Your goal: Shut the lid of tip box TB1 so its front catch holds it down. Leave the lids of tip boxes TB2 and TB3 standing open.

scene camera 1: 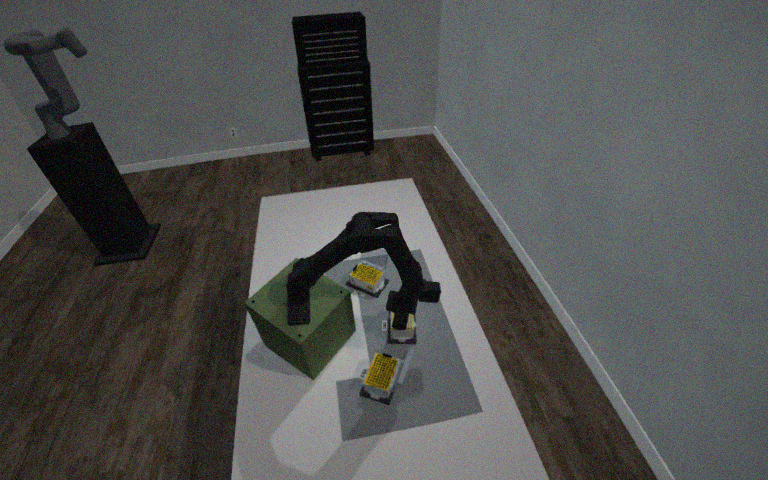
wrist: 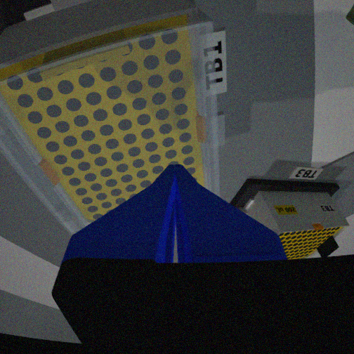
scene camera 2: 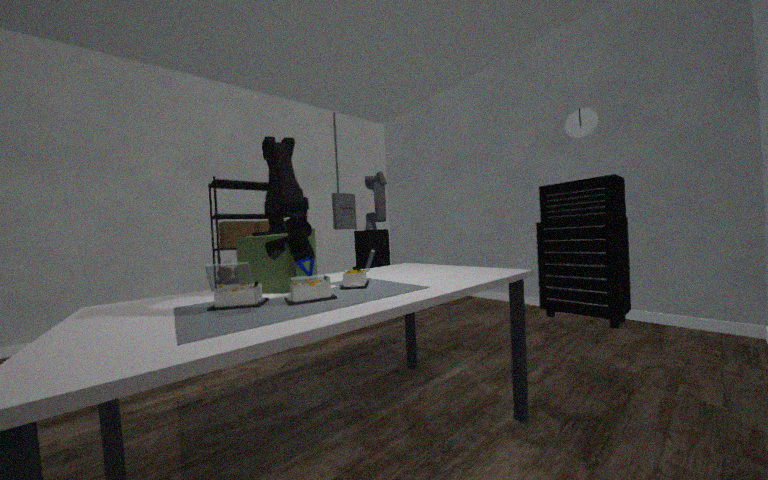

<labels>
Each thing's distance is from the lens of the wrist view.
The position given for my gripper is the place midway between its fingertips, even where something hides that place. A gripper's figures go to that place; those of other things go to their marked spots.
my gripper point(wrist: 175, 175): 0.13 m
clear lid point(wrist: 98, 117): 0.10 m
</labels>
